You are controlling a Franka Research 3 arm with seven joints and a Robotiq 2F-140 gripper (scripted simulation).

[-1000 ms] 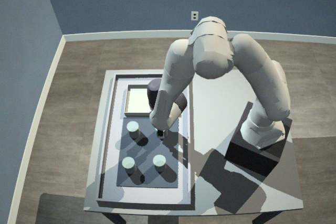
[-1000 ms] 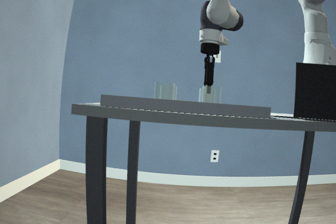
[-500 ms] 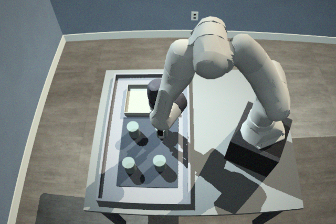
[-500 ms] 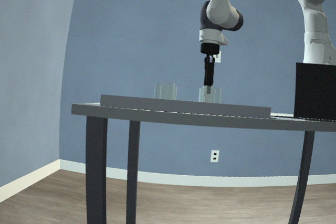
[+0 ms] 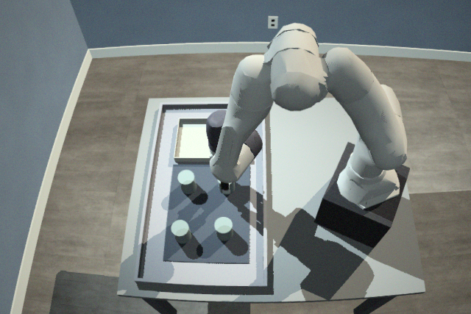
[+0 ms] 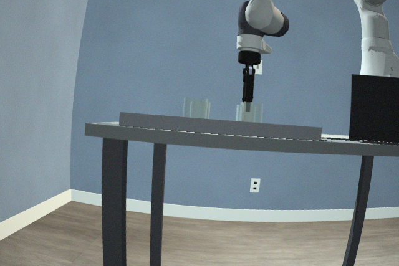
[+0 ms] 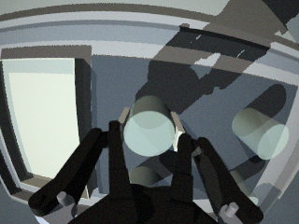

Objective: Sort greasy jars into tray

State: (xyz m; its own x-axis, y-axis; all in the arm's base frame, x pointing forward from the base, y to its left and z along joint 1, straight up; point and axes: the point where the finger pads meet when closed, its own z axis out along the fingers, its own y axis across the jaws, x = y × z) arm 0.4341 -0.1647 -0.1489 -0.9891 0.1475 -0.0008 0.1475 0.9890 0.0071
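Right now my hand is 230 mm to the left of the pale tray, 50 mm above it and 40 mm short of it. The rest, counted from my hand: steel table top: 80 mm ahead, 60 mm below, 20 mm to the right; then dark drying mat: 90 mm to the left, 80 mm ahead, 50 mm below.
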